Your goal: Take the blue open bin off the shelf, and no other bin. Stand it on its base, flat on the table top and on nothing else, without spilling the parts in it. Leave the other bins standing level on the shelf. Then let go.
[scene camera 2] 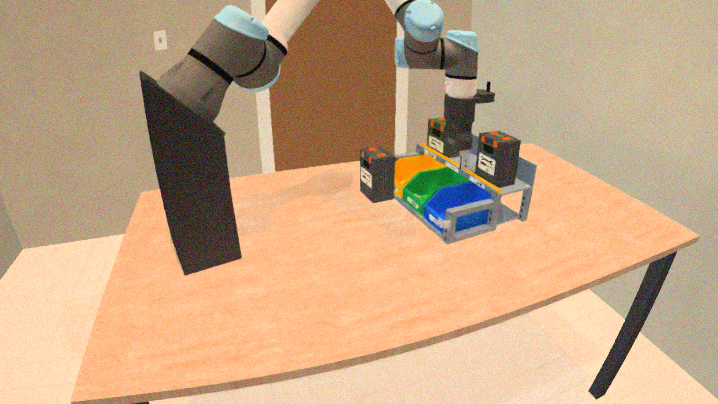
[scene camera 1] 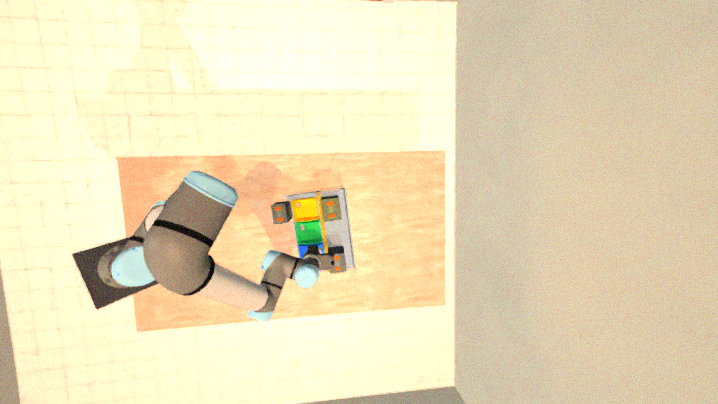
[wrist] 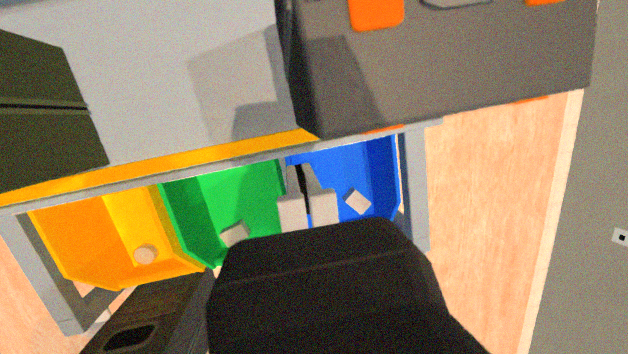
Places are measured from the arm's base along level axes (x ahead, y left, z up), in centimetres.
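Where they show: gripper, fingertip midpoint: (scene camera 2: 463, 168) (scene camera 1: 320, 249) (wrist: 299, 179); arm's base, origin of the base link: (scene camera 2: 184, 102).
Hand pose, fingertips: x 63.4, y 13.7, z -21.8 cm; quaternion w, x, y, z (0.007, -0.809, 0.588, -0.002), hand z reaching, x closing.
Each offset is from my fingertips to the top centre of the thing. "pt": to the spot under its first point.
The blue open bin {dx -0.5, dy -4.7, dz -4.7 cm} (scene camera 1: 304, 249) (scene camera 2: 459, 195) (wrist: 345, 170) stands level in the front bay of the grey shelf {pt dx +0.8, dy -12.7, dz -12.5 cm} (scene camera 2: 474, 236) (wrist: 417, 185), at the end of the row. A small pale part {dx -4.5, dy -8.8, dz -10.4 cm} (wrist: 358, 201) lies in it. The green bin {dx -4.6, dy +5.7, dz -4.7 cm} (scene camera 1: 308, 233) (scene camera 2: 426, 188) (wrist: 230, 192) stands beside it, then the yellow bin {dx -8.8, dy +16.1, dz -4.7 cm} (scene camera 1: 307, 211) (wrist: 85, 225). My gripper (wrist: 299, 179) is shut with no bin wall visible between its fingers. In the wrist view its fingers overlap the border between the blue and green bins; their height above it is unclear. The arm hides the fingertips in scene camera 1.
A dark case {dx +8.4, dy -1.9, dz +9.6 cm} (scene camera 1: 337, 261) (scene camera 2: 497, 160) (wrist: 450, 65) stands on the shelf's rear deck behind the blue bin. An olive case {dx +0.3, dy +19.7, dz +7.1 cm} (scene camera 1: 330, 208) (scene camera 2: 435, 138) (wrist: 40, 95) stands farther along. Another dark case {dx -21.3, dy +11.6, dz +0.4 cm} (scene camera 1: 281, 213) (scene camera 2: 374, 175) stands beside the yellow bin. A yellow-edged rail {dx +0.0, dy +7.5, dz -1.6 cm} (wrist: 220, 152) runs behind the bins.
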